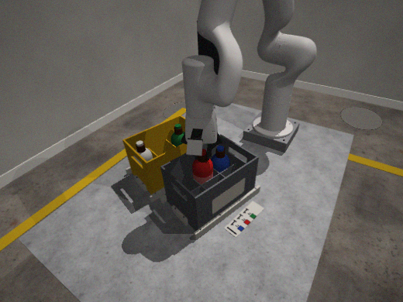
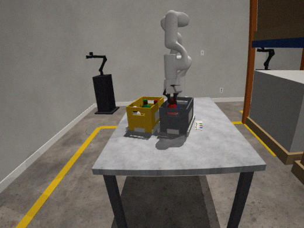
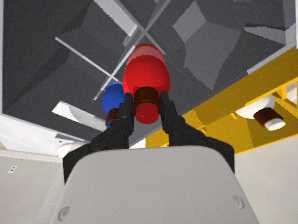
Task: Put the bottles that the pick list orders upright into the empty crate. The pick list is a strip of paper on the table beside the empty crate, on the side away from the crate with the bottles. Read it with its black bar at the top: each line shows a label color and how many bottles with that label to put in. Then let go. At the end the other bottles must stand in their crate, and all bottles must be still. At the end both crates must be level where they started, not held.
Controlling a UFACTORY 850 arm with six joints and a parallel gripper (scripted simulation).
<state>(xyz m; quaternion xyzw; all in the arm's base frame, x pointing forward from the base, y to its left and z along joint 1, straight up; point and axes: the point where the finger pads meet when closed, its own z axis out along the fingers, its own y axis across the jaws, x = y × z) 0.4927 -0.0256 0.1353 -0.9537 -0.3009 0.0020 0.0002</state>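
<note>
The red bottle is 70 mm below my hand. The rest, counted from my hand: grey crate 100 mm below, 40 mm to the left, 10 mm ahead; blue-label bottle 100 mm below, 90 mm behind, 10 mm to the left; yellow crate 190 mm to the right, 100 mm below, 10 mm behind.
</note>
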